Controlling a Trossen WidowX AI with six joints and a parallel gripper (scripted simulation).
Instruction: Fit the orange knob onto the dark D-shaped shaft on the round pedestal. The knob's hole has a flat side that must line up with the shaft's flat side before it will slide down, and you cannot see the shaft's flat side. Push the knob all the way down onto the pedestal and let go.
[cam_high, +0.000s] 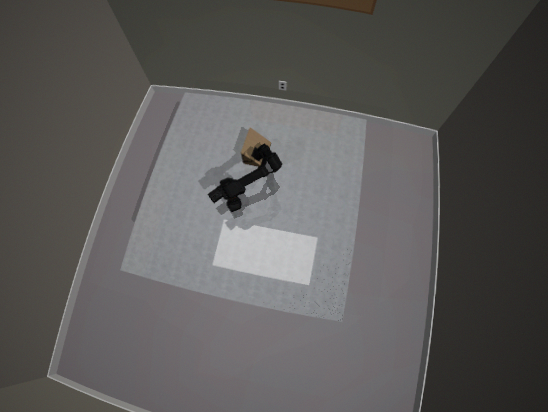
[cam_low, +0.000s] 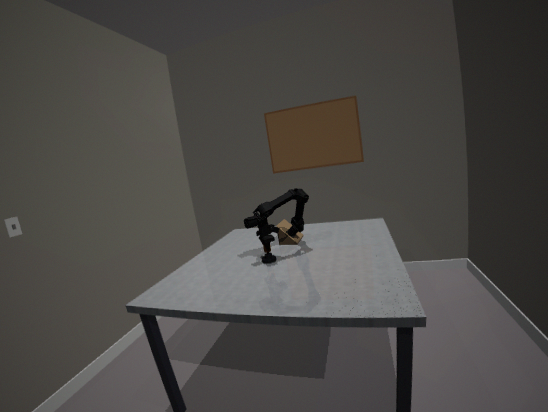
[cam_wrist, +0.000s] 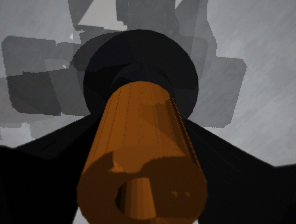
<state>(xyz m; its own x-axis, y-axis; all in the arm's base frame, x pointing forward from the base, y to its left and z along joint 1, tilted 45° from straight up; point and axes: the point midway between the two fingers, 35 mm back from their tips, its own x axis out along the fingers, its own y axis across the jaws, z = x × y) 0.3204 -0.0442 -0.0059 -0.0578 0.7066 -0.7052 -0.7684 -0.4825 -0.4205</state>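
Right now the orange knob is 2 cm above my gripper tip. Also, from my gripper tip: round pedestal (4 cm below).
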